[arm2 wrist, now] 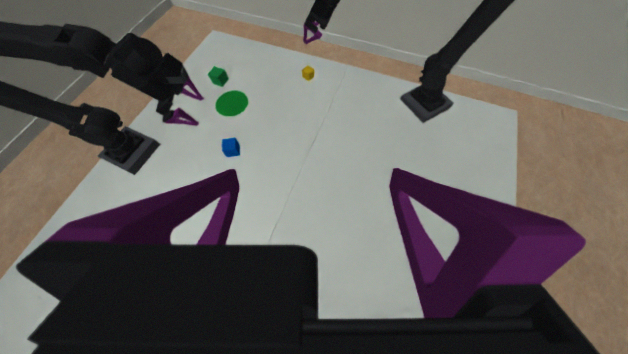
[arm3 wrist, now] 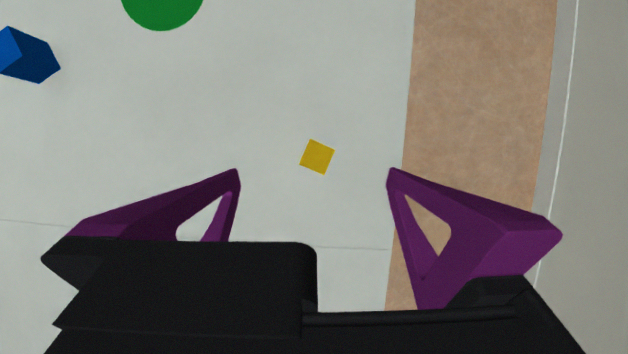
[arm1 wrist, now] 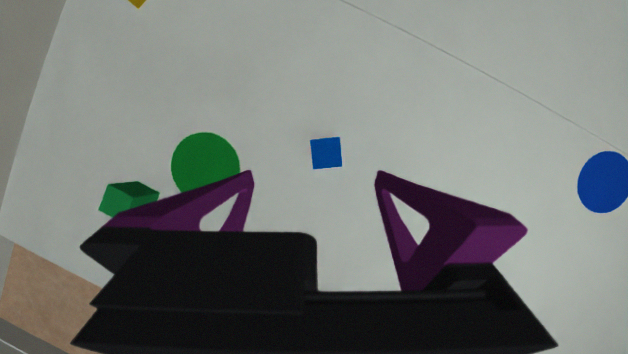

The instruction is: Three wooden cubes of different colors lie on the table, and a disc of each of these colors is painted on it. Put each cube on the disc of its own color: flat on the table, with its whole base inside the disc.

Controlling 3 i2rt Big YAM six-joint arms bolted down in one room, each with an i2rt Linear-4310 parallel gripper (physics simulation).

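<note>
The blue cube [arm1 wrist: 326, 153] [arm2 wrist: 230, 147] [arm3 wrist: 30, 56], green cube [arm1 wrist: 120, 199] [arm2 wrist: 218, 76] and yellow cube [arm1 wrist: 138, 2] [arm2 wrist: 308, 73] [arm3 wrist: 317, 157] lie on the table. The green cube lies beside the green disc [arm1 wrist: 205, 160] [arm2 wrist: 231, 103] [arm3 wrist: 161, 12], off it. The blue disc [arm1 wrist: 603, 182] is at the right of arm1's view. The yellow disc does not show. Arm1's gripper [arm1 wrist: 314, 173] [arm2 wrist: 200, 111] is open above the table, the blue cube showing beyond its fingertips. Arm2's gripper [arm2 wrist: 314, 172] is open and empty, high above the table. Arm3's gripper [arm3 wrist: 314, 171] is open above the yellow cube.
In arm2's view, one arm's base plate [arm2 wrist: 142, 159] stands at the table's left edge and another base plate [arm2 wrist: 425, 111] at the right. Arms reach in from the left and the top. A thin seam line crosses the white table [arm2 wrist: 360, 150]; brown floor [arm2 wrist: 570, 160] and walls lie around it.
</note>
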